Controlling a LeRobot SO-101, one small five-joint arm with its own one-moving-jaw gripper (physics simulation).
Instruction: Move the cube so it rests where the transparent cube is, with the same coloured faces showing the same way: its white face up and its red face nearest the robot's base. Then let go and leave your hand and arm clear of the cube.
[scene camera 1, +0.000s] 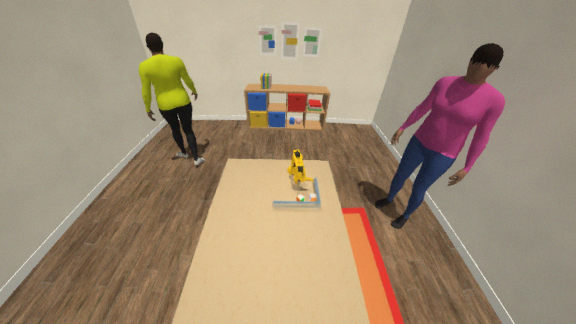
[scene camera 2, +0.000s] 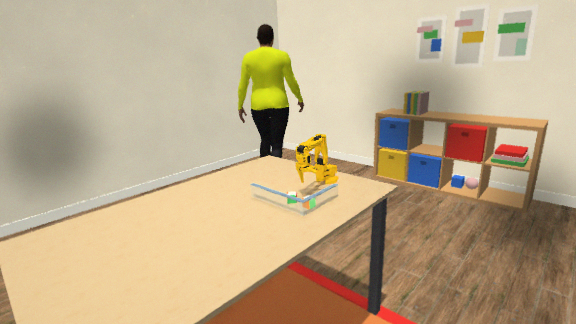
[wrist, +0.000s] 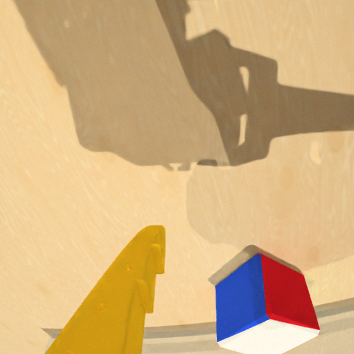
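The cube stands on the table with its white face up. In the wrist view its blue and red sides show, at lower right. In scene camera 1 its orange and green sides show. The transparent cube is a pale shape near the corner of the low walls, to the right of the cube in both scene views. I cannot make it out in the wrist view. My gripper is fully open and empty, above the table on the robot's side of the cube; one notched jaw shows in the wrist view.
Two low clear walls with blue top edges meet in a corner beyond and beside the cubes. They stand on the wooden table. The yellow arm stands near the table's far end.
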